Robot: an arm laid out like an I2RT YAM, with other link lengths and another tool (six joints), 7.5 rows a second.
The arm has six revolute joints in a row. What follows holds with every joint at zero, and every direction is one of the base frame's. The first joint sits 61.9 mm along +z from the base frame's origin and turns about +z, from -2.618 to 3.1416 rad. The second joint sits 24.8 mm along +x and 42 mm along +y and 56.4 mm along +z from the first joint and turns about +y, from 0 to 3.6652 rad. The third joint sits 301 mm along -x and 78.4 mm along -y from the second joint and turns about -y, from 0 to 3.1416 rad. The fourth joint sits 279.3 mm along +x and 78.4 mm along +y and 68.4 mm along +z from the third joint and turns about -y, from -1.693 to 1.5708 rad. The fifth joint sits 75.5 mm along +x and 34.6 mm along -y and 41.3 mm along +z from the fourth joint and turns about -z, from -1.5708 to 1.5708 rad. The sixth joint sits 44.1 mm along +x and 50.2 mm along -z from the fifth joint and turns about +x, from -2.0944 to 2.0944 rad. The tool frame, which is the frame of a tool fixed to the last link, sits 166 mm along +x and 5 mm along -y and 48 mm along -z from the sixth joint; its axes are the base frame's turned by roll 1.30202, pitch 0.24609 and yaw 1.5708 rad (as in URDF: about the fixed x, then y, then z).
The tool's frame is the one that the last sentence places.
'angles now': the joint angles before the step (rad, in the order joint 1, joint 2, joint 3, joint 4, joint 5, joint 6). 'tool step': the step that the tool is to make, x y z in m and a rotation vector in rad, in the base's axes. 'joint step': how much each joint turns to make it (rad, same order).
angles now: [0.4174 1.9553 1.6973 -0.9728 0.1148 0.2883]
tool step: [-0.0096 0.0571 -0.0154 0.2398 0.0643 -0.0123]
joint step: [0.0095 0.0149 -0.0483 0.1026 -0.2219 0.1064]
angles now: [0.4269 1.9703 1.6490 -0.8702 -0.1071 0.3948]
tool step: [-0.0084 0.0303 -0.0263 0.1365 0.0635 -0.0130]
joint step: [0.0010 0.0286 -0.0795 0.1192 -0.1343 0.0705]
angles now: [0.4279 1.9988 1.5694 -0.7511 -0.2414 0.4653]
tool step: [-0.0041 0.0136 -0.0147 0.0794 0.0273 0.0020]
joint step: [-0.0058 0.0140 -0.0566 0.0858 -0.0801 0.0263]
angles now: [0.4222 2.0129 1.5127 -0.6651 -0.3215 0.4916]
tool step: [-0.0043 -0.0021 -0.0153 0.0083 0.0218 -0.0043]
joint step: [-0.0072 0.0122 -0.0393 0.0363 -0.0163 0.0040]
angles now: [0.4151 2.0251 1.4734 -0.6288 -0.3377 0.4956]
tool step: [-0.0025 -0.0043 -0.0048 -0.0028 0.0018 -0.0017]
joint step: [-0.0056 -0.0059 -0.0251 0.0149 0.0002 -0.0046]
